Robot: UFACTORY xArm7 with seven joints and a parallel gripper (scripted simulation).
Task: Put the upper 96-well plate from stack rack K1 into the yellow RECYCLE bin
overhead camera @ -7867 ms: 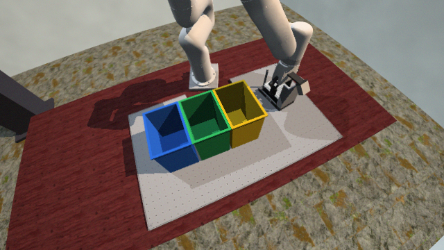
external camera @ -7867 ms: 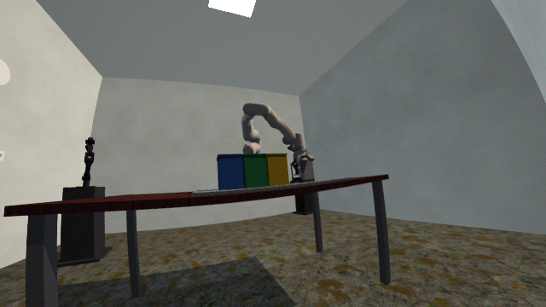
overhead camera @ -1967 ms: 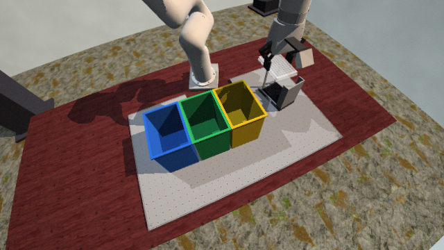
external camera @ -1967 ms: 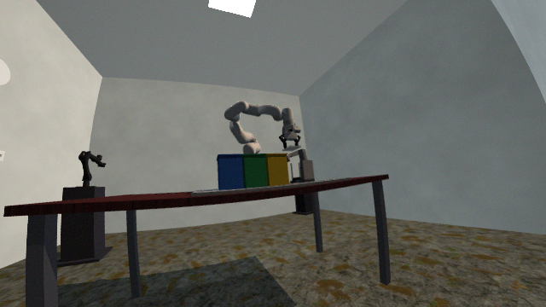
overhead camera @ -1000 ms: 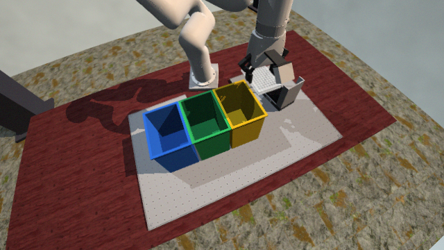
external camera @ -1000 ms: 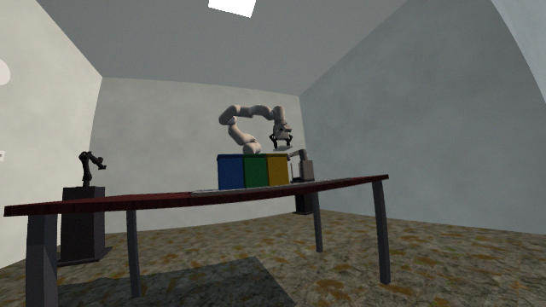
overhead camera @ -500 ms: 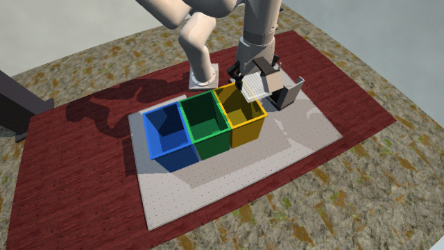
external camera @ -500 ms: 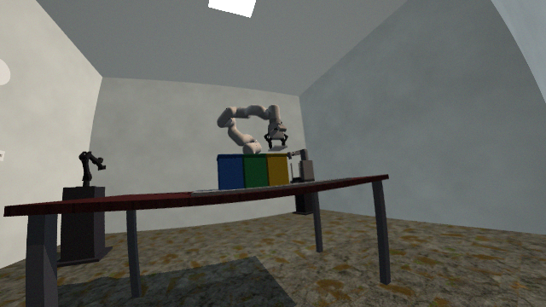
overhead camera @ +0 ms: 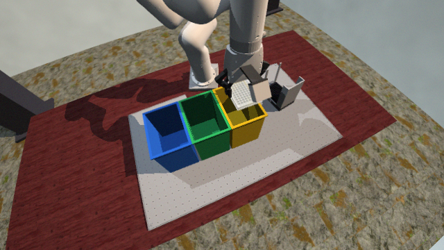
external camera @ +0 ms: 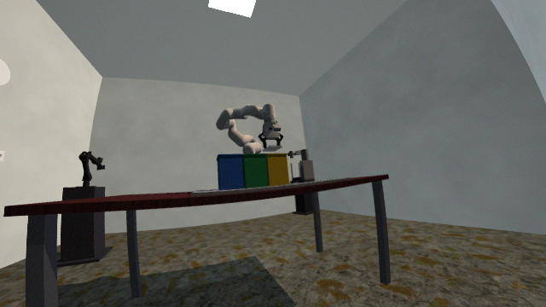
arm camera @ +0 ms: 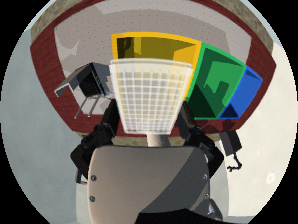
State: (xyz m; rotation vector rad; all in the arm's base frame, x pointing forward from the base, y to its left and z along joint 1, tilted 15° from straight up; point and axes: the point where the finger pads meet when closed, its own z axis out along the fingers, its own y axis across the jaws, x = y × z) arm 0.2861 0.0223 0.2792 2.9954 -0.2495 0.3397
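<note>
My gripper is now 150 mm above the yellow bin and 10 mm to the left of it. From my hand the other things lie so: green bin (150 mm below, 140 mm to the right, 20 mm behind); then grey side wall (250 mm to the left, 160 mm below, 40 mm ahead); then white 96-well plate (10 mm below).
</note>
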